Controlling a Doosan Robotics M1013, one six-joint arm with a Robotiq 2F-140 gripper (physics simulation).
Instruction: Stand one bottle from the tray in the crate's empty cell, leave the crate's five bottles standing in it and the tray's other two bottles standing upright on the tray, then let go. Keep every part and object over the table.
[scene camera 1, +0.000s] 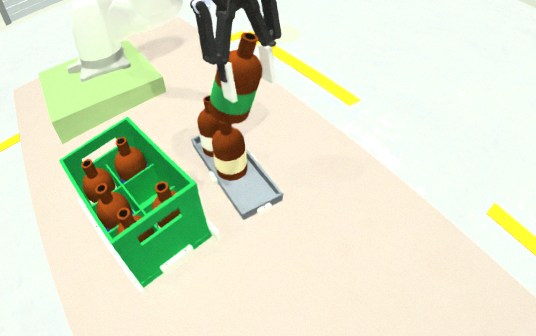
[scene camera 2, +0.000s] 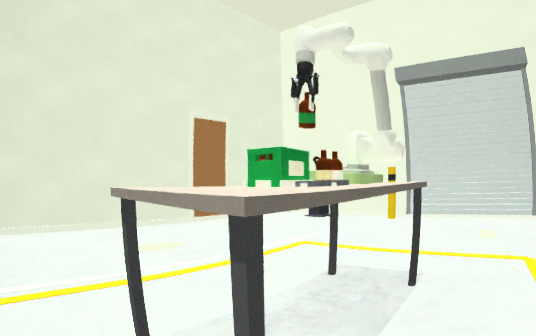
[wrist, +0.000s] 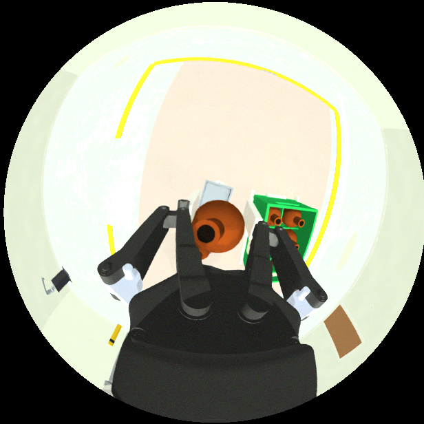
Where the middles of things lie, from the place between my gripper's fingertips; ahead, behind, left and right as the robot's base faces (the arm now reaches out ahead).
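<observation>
The cream-labelled bottle (scene camera 1: 228, 144) is 230 mm below my hand, 130 mm behind it and 10 mm to the right of it. As for the green-labelled brown bottle (scene camera 1: 247, 70), my hand is 10 mm below it, 10 mm to the left of it and 30 mm past it.
</observation>
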